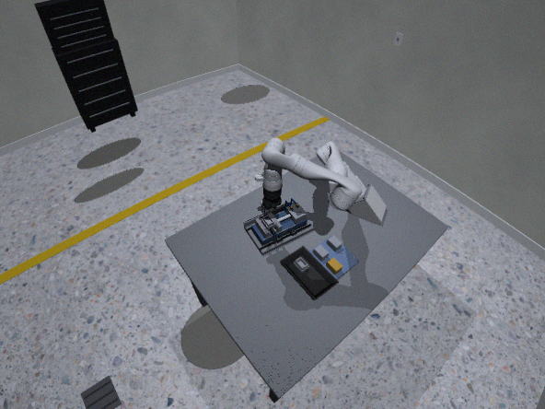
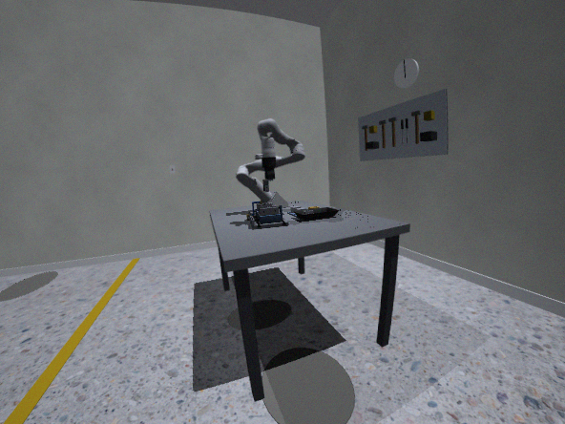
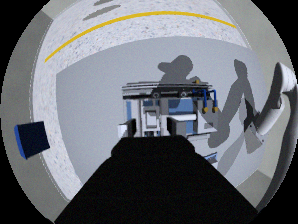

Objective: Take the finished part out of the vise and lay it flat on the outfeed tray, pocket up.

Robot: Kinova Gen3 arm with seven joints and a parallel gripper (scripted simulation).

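Right now the vise is 60 mm behind my hand, 10 mm to the left of it and 160 mm below it. Also, from my hand: yellow block (110 mm behind, 350 mm to the left, 170 mm below).
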